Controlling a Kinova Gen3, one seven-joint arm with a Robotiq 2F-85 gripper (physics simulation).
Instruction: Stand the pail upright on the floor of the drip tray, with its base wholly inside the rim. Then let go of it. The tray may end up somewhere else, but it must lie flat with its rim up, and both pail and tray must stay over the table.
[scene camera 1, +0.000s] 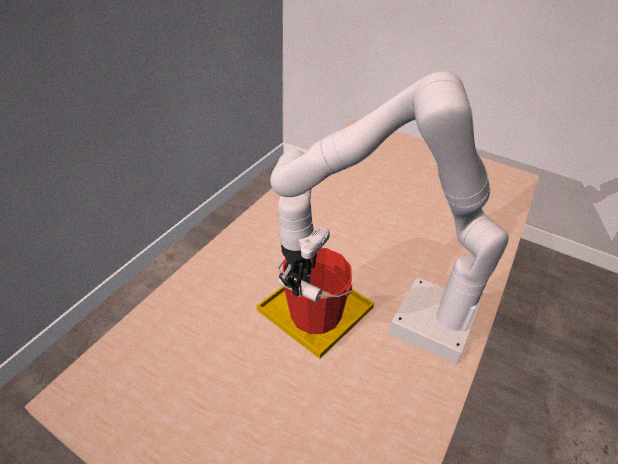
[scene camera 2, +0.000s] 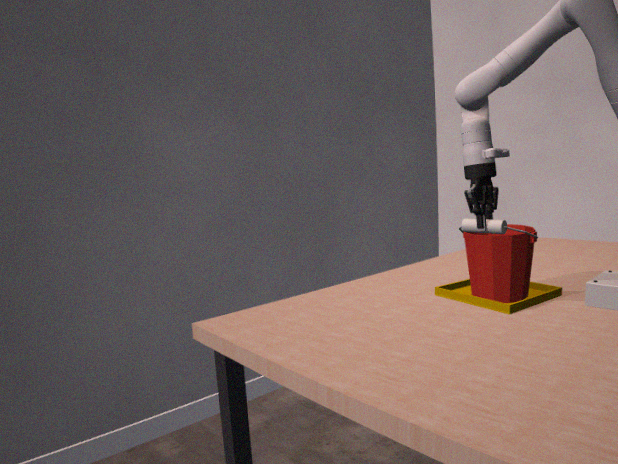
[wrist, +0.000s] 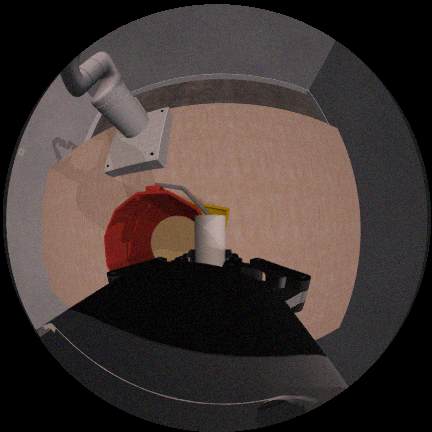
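Seen in the pictures: gripper, fingertip midpoint: (scene camera 1: 301, 290) (scene camera 2: 485, 229) (wrist: 210, 257); arm's base, origin of the base link: (scene camera 1: 452, 317) (wrist: 135, 126).
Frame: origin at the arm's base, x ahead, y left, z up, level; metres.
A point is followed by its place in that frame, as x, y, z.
A red pail (scene camera 1: 317, 314) @[0.300, 0.233, 0.054] (scene camera 2: 500, 267) @[0.305, 0.236, 0.045] (wrist: 120, 235) @[0.322, 0.087, 0.094] stands upright or nearly so over the yellow drip tray (scene camera 1: 278, 311) @[0.439, 0.212, -0.049] (scene camera 2: 542, 298) @[0.234, 0.141, -0.043] (wrist: 220, 212) @[0.267, 0.261, -0.050]. Its base appears within the rim in both scene views. Whether it rests fully on the tray floor is too fine to tell. The tray lies flat on the table, rim up. The pail's white handle grip (scene camera 1: 312, 291) @[0.304, 0.257, 0.161] (scene camera 2: 496, 226) @[0.302, 0.266, 0.149] (wrist: 210, 237) @[0.314, 0.251, 0.163] sits near one side of the pail's mouth, on its wire bail. My gripper (scene camera 1: 297, 289) @[0.339, 0.249, 0.138] (scene camera 2: 481, 223) @[0.339, 0.249, 0.138] (wrist: 210, 257) @[0.339, 0.249, 0.138] points down and is shut on this grip. The far tray corner is hidden behind the pail in scene camera 1.
The arm's pale base block (scene camera 1: 427, 320) @[0.057, 0.050, 0.002] (scene camera 2: 602, 295) @[0.101, 0.106, -0.022] (wrist: 137, 150) @[0.103, 0.038, 0.003] is fixed on the table (scene camera 1: 200, 370) @[0.494, 0.483, -0.054] (scene camera 2: 350, 340) @[0.429, 0.639, -0.054] (wrist: 280, 175) @[0.162, 0.426, -0.054], beside the tray. A dark grey wall (scene camera 1: 140, 125) stands beyond one long table edge. The near table corner shows in scene camera 2.
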